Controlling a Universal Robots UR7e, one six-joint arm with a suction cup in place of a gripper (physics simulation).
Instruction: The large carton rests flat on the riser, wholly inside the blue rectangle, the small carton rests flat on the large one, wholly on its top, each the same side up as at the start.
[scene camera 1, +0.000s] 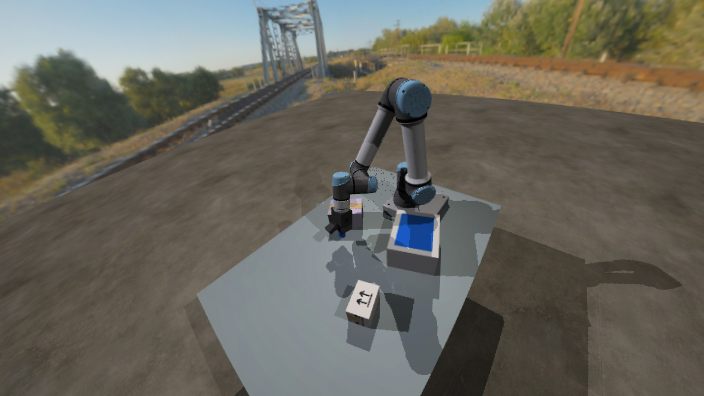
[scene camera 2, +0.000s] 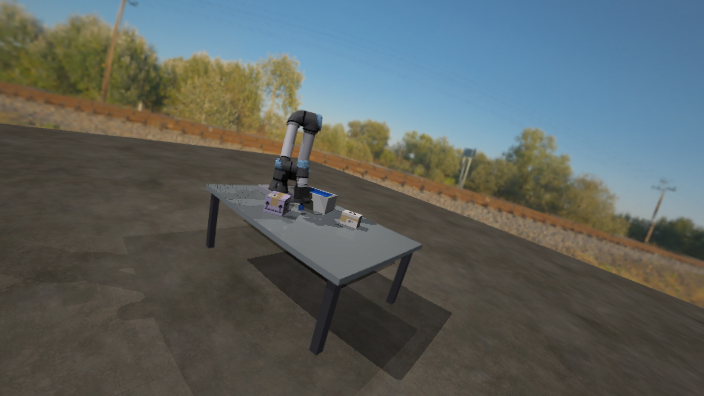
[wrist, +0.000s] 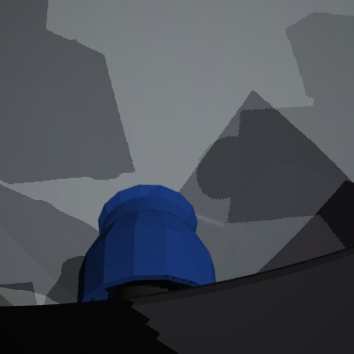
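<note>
The large carton, a lilac box (scene camera 1: 356, 218) (scene camera 2: 276, 204) with tan tape, stands on the table beside the arm's base; its dark side shows at the lower right of the wrist view. The small carton, a white box (scene camera 1: 363, 301) (scene camera 2: 351, 219) with two arrows on top, stands farther out on the table. The grey riser (scene camera 1: 413, 261) (scene camera 2: 325, 204) bears the blue rectangle (scene camera 1: 415, 233), with no carton on it. My suction gripper (scene camera 1: 341, 234) (scene camera 2: 301, 207) (wrist: 147, 195) points down next to the large carton, low above the table, with nothing on its blue cup.
The arm's base (scene camera 1: 440, 204) stands behind the riser on the grey table (scene camera 1: 270, 310) (scene camera 2: 320, 250). In scene camera 1 the riser is right of the gripper and the small carton is nearer the camera. Shadows of the arm fall across the table.
</note>
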